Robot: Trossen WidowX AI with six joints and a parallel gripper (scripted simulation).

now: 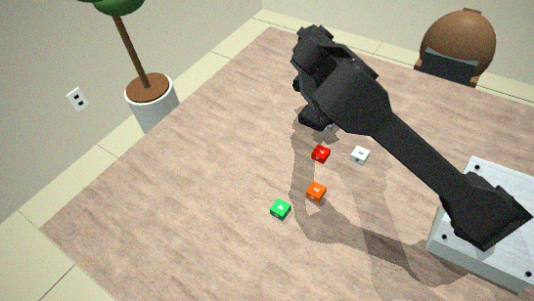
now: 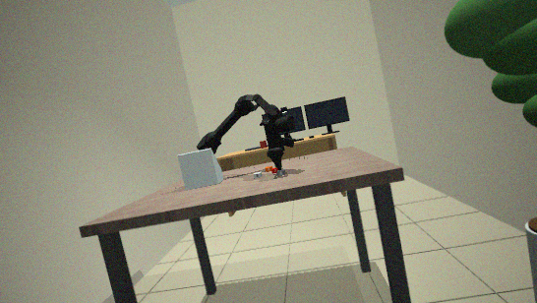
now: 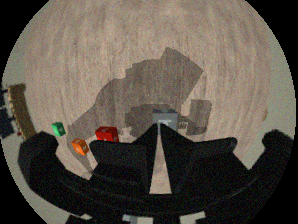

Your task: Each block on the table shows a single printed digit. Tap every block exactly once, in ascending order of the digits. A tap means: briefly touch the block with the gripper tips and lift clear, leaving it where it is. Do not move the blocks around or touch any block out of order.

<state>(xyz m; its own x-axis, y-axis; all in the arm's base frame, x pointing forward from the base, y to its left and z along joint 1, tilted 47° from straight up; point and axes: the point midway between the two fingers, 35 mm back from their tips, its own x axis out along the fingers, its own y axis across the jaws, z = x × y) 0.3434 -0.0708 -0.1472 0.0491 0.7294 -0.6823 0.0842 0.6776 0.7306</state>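
The grey block is 1 cm to the right of my gripper tip and 1 cm below it. Round my gripper tip: orange block (5 cm behind, 19 cm to the left, 1 cm below); white block (10 cm behind, 5 cm to the left, 1 cm below); red block (2 cm behind, 9 cm to the left, 1 cm below).
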